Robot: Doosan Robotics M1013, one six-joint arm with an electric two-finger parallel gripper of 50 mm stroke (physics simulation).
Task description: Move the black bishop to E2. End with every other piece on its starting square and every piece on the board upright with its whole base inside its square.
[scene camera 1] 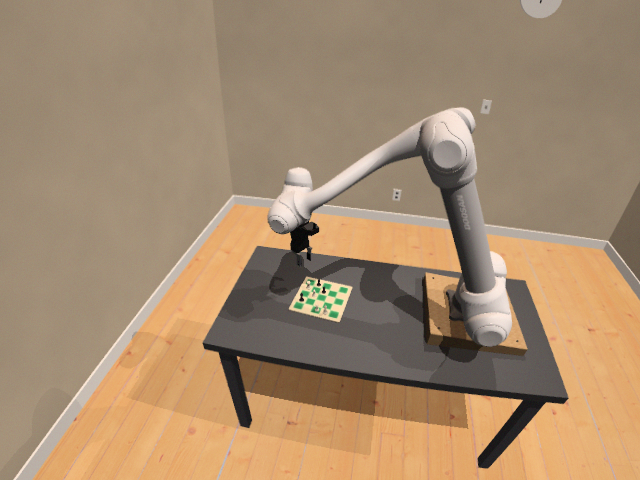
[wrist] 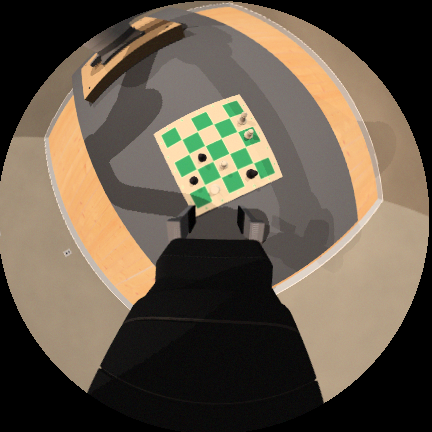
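Observation:
The chessboard is a green and cream grid. One black piece stands on a cream square inside the board. A second black piece stands on a cream edge square. A third, larger-looking black piece stands on a cream square at the edge nearest the fingers in the wrist view. I cannot tell which one is the bishop, nor read square labels. My gripper is open and empty, above the table just beyond the board's edge.
Several white pieces stand on the board: one between the black ones, one near the close edge, and two at the right side. The arm's wooden base plate lies on the dark table.

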